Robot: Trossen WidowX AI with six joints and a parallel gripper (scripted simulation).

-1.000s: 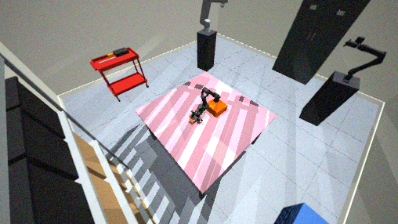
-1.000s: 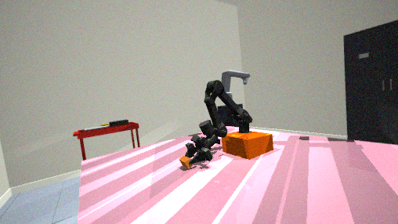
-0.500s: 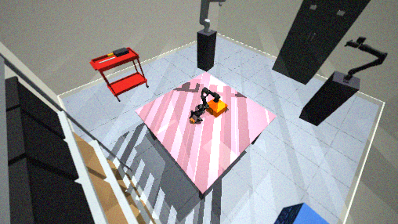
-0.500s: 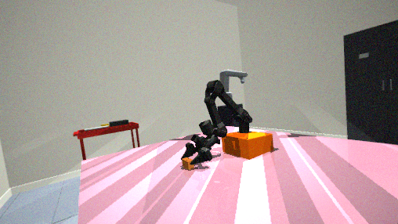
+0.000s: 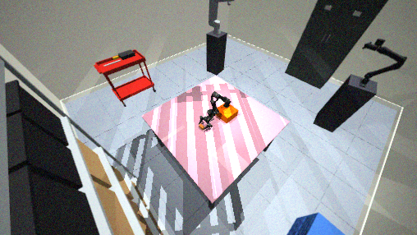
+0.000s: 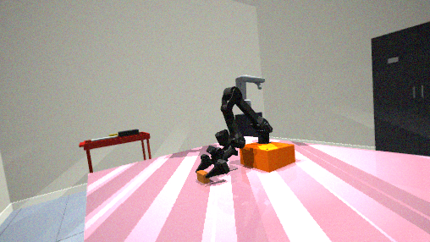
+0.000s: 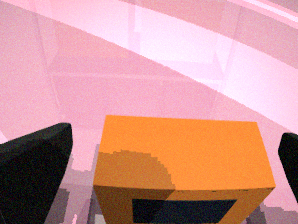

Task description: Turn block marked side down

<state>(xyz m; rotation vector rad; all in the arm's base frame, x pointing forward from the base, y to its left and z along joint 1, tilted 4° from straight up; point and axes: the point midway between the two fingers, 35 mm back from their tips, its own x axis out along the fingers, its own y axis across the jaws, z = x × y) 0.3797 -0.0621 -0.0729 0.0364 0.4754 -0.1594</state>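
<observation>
Right now my gripper tip is 2 cm past the orange block and 1 cm above it.
</observation>
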